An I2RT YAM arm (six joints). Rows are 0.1 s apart.
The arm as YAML. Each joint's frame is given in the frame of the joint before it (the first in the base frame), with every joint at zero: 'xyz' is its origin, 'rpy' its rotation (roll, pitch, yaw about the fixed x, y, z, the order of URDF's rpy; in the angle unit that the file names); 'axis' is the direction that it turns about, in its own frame. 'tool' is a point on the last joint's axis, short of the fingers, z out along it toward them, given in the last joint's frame.
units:
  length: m
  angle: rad
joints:
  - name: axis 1
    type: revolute
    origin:
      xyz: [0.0, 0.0, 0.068]
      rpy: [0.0, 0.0, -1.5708]
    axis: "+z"
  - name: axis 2
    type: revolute
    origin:
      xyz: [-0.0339, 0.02, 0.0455]
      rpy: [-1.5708, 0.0, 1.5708]
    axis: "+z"
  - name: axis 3
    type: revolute
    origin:
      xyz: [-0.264, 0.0, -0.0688]
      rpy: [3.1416, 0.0, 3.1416]
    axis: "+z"
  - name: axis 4
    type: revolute
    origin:
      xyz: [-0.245, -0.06, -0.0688]
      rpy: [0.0, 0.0, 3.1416]
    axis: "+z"
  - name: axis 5
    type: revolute
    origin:
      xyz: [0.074, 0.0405, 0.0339]
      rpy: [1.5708, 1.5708, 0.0]
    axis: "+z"
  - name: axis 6
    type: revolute
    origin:
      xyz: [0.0, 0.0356, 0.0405]
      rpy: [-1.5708, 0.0, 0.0]
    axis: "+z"
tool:
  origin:
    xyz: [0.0, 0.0, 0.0]
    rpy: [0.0, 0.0, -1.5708]
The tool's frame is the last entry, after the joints.
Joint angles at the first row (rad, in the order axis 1, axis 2, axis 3, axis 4, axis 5, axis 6):
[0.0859 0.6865 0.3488 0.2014 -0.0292 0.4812]
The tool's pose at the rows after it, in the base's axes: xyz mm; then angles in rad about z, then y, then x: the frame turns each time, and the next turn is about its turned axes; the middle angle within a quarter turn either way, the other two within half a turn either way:
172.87 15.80 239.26 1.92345 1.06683 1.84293
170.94 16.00 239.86 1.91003 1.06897 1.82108
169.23 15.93 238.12 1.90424 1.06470 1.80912
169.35 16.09 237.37 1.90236 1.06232 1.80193
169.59 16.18 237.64 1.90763 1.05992 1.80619
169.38 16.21 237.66 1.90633 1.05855 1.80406
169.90 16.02 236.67 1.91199 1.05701 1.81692
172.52 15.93 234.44 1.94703 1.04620 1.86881
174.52 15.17 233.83 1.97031 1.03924 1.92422
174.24 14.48 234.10 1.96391 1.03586 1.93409
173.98 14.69 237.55 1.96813 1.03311 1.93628
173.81 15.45 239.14 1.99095 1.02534 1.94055
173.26 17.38 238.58 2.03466 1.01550 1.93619
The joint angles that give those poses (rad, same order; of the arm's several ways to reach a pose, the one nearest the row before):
[0.0856 0.6752 0.3357 0.2094 -0.0272 0.4847]
[0.0867 0.6614 0.3310 0.2109 -0.0318 0.4848]
[0.0859 0.6504 0.3202 0.2155 -0.0379 0.4897]
[0.0858 0.6519 0.3162 0.2238 -0.0428 0.4923]
[0.0858 0.6535 0.3186 0.2205 -0.0445 0.4939]
[0.0860 0.6520 0.3181 0.2202 -0.0451 0.4955]
[0.0857 0.6563 0.3177 0.2185 -0.0398 0.4960]
[0.0859 0.6769 0.3243 0.2050 -0.0302 0.5008]
[0.0855 0.6918 0.3370 0.1785 -0.0060 0.5031]
[0.0844 0.6896 0.3402 0.1673 0.0072 0.5072]
[0.0853 0.6857 0.3540 0.1476 0.0055 0.5092]
[0.0858 0.6844 0.3620 0.1338 -0.0142 0.5122]
[0.0875 0.6827 0.3600 0.1329 -0.0609 0.5135]

